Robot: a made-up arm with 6 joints.
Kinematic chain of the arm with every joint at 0, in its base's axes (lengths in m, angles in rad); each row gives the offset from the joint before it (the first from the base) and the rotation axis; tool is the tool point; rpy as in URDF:
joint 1: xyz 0 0 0.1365 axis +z
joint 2: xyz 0 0 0 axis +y
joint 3: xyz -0.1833 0 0.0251 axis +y
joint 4: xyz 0.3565 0 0.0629 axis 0.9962 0 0.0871
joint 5: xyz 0 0 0 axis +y
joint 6: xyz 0.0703 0 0.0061 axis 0.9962 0 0.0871
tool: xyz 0 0 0 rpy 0 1.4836 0
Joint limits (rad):
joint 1: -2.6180..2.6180
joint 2: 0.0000..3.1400
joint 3: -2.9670..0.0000
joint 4: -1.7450..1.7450
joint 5: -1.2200..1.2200
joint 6: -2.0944..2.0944
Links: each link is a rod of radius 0.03 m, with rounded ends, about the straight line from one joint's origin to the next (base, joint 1, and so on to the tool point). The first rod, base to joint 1, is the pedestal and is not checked.
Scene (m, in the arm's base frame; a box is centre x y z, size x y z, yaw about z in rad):
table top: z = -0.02
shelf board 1: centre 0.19 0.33 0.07 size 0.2 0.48 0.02 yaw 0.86
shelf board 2: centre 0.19 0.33 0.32 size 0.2 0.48 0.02 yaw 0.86
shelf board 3: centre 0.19 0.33 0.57 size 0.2 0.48 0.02 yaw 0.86
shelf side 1: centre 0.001 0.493 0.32 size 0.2 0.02 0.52 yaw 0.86
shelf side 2: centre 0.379 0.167 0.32 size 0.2 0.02 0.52 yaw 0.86
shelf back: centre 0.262 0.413 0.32 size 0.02 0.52 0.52 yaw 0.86
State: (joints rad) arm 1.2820 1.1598 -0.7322 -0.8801 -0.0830 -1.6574
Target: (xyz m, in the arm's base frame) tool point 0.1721 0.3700 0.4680
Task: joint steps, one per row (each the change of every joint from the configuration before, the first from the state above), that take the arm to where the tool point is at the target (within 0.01 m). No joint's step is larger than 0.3 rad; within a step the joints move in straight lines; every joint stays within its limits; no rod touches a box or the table.
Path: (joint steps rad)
1: 0.0180 -0.2266 0.1830 -0.0340 -0.2393 0.0000
2: 0.0181 -0.2267 0.1831 -0.0339 -0.2392 0.0000
3: 0.0180 -0.2266 0.1831 -0.0340 -0.2393 0.0000
4: 0.0180 -0.2266 0.1830 -0.0339 -0.2393 0.0000
5: 0.0163 0.0402 -0.2620 0.0382 0.2796 0.0000
6: 0.0163 0.0402 -0.2620 0.0382 0.2796 0.0000
7: 0.0163 0.0401 -0.2619 0.0382 0.2796 0.0000
8: -0.0710 0.2671 -0.2070 0.0102 0.0189 0.0000
9: -0.0710 0.2670 -0.2071 0.0102 0.0189 0.0000
10: -0.0710 0.2670 -0.2070 0.0102 0.0189 0.0000
11: -0.0709 0.2670 -0.2070 0.0102 0.0189 0.0000

